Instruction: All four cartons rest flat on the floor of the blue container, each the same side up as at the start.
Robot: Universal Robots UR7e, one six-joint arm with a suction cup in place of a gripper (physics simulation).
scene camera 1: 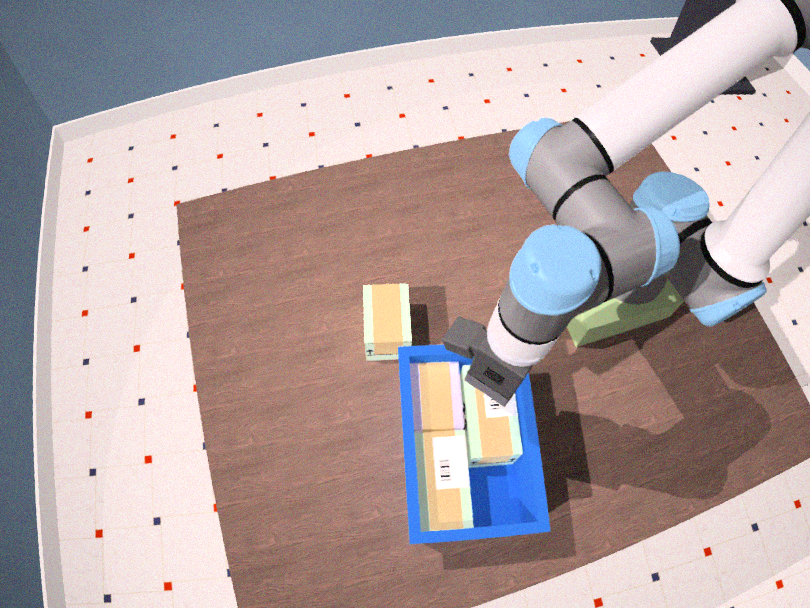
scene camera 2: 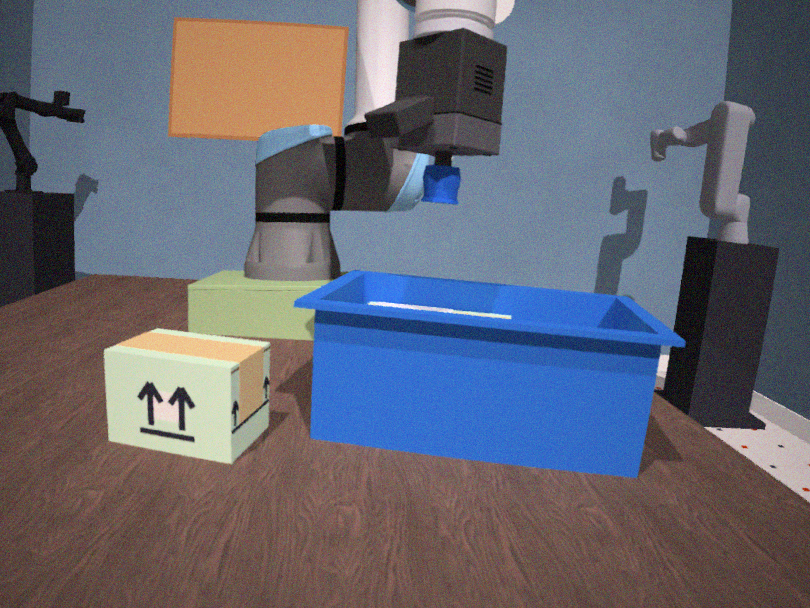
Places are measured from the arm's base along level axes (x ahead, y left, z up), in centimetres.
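Pixels of known places: hand, its tool point: [scene camera 2: 439,202]; arm's base, origin of its link: [scene camera 2: 292,276].
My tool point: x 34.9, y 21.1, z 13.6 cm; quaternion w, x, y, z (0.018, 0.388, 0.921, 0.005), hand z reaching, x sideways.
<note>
For each thing: its top centre in the pictures, then the offset to it from my tool point. "*": a spot on its surface instead.
- pale green carton with orange tape, centre of its top: [scene camera 2: 189,345] [scene camera 1: 386,312] dy -19.5, dx +11.5, dz -12.6 cm
- blue container, centre of its top: [scene camera 2: 488,298] [scene camera 1: 471,436] dy +5.0, dx +3.1, dz -8.3 cm
- carton, a spot on its surface: [scene camera 2: 438,310] * dy +0.9, dx -4.1, dz -11.2 cm
A pale green carton with orange tape [scene camera 1: 387,314] [scene camera 2: 170,405] stands upright outside the blue container [scene camera 1: 410,523] [scene camera 2: 484,399], off its corner, arrows up. In scene camera 1, three cartons are inside: a lilac-edged one [scene camera 1: 438,395] at the upper left, a green-edged one with a white label [scene camera 1: 444,503] at the lower left, and another labelled green-edged one [scene camera 1: 493,441] on the right, partly under the tool head. A thin pale top edge of a carton [scene camera 2: 438,310] shows above the near rim; the cartons' undersides are hidden. My suction gripper [scene camera 2: 441,201] is open, with nothing on the cup, above the container.
The arm's base stands on a green block [scene camera 1: 621,317] [scene camera 2: 248,307] behind the container. The container's walls stand higher than the cartons' visible tops. A dark pedestal [scene camera 2: 726,327] with a pale arm stands at the right, and a dark arm on another pedestal [scene camera 2: 52,242] at the left.
</note>
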